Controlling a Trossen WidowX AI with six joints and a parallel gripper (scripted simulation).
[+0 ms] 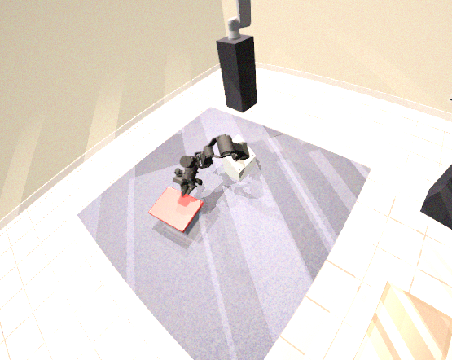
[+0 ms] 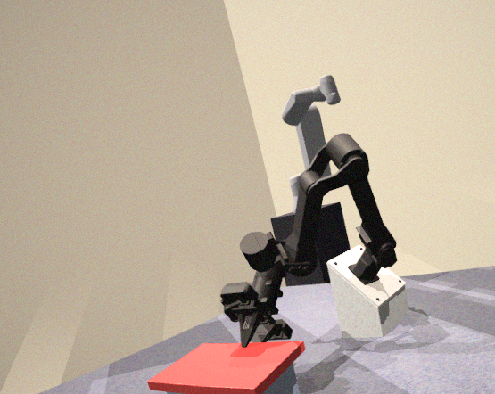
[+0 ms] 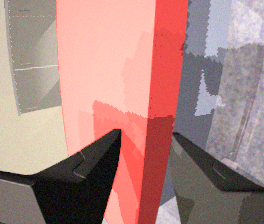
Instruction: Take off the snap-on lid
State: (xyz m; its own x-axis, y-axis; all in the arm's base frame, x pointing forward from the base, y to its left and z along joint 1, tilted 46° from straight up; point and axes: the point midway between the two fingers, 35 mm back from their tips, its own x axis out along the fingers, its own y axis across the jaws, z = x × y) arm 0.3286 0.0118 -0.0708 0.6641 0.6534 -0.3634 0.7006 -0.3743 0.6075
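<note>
Now: the red lid 70 mm ahead of my gripper tip and 20 mm to the left of it. Round my gripper tip: grey storage box 70 mm ahead, 20 mm to the left, 50 mm below.
</note>
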